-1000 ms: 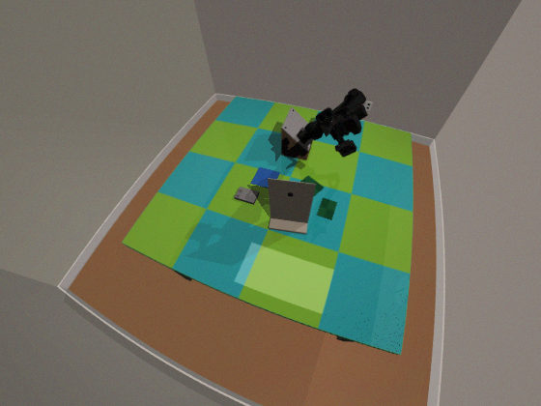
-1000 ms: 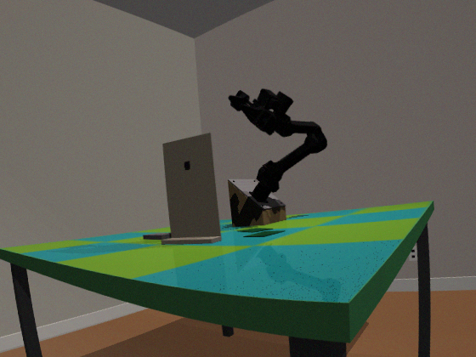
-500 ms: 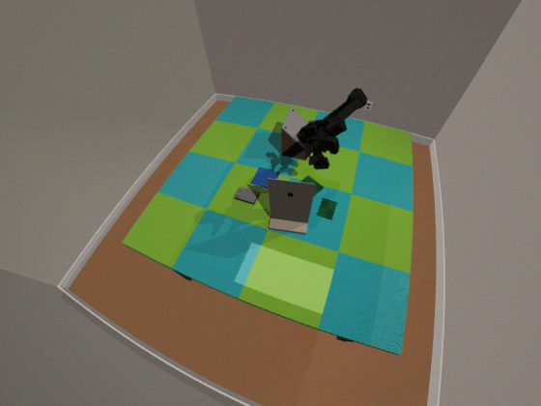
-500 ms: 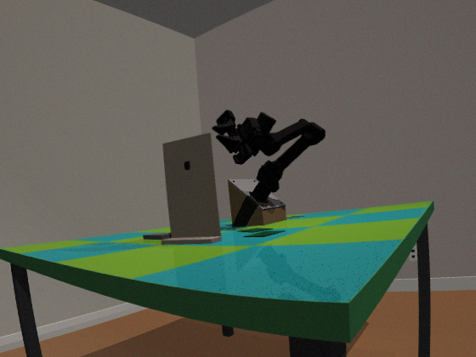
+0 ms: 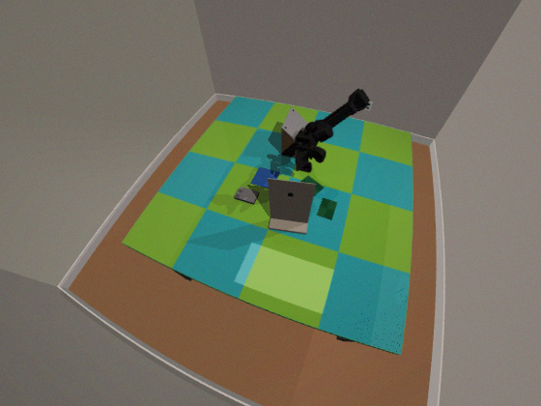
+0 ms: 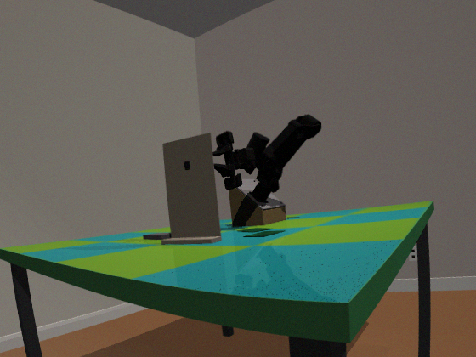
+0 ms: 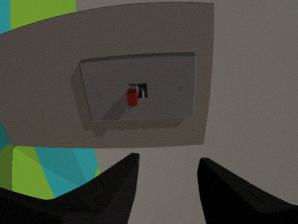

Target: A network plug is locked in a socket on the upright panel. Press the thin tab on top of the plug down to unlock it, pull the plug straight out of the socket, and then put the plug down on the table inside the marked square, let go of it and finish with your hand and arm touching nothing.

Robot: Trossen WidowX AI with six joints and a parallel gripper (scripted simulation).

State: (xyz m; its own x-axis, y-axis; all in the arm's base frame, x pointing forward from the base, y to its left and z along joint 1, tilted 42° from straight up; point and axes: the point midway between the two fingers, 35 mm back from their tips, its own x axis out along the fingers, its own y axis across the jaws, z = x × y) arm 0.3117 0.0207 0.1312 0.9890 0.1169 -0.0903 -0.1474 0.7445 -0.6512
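Now: the network plug 100 mm ahead of my gripper tip, 20 mm to the left of it and 20 mm below it. Also, from my gripper tip: blue marked square: 240 mm below, 190 mm to the right, 70 mm behind; then grey panel: 120 mm ahead, 110 mm below, 30 mm to the left; then dark green board: 240 mm below, 160 mm to the left, 30 mm behind.
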